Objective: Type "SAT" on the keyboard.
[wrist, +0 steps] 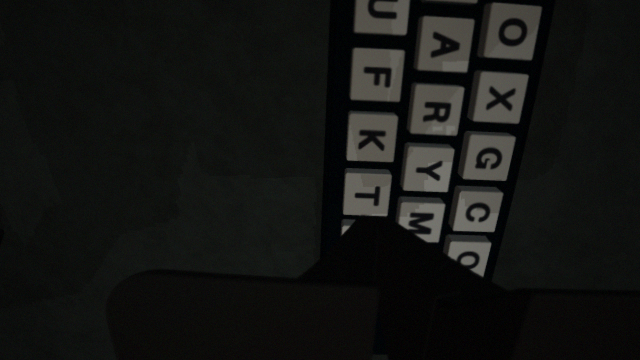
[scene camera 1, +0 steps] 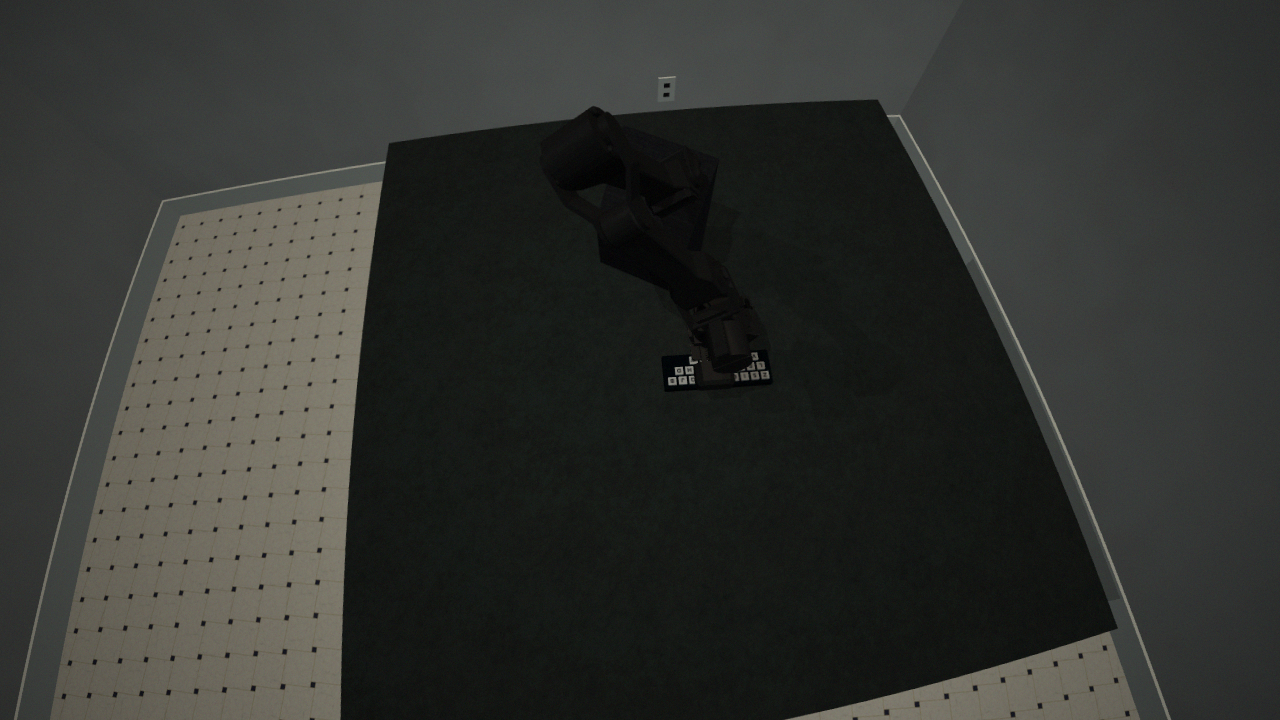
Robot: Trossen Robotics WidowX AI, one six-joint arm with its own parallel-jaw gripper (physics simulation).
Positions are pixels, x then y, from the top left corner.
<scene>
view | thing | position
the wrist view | gripper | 371, 230
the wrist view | black keyboard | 427, 116
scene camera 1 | black keyboard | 678, 370
</scene>
